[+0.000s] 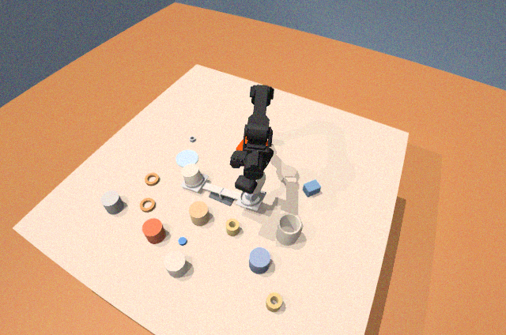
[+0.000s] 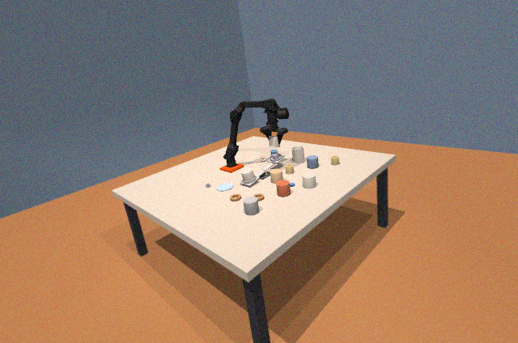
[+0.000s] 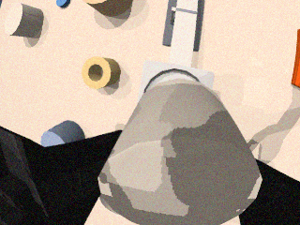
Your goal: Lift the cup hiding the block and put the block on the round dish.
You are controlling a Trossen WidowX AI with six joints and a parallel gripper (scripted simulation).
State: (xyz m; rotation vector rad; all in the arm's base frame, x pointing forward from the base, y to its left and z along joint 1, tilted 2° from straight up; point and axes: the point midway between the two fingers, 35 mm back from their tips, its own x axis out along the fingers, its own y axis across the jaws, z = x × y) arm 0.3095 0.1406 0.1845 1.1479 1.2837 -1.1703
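The grey block is 10 mm to the right of my gripper tip and 80 mm below it. From my gripper tip the other things lie so: balance: 10 mm ahead, 130 mm to the right, 130 mm below; then pale grey cup: 20 mm to the left, 10 mm above; then tan cup: 130 mm ahead, 140 mm to the right, 130 mm below.
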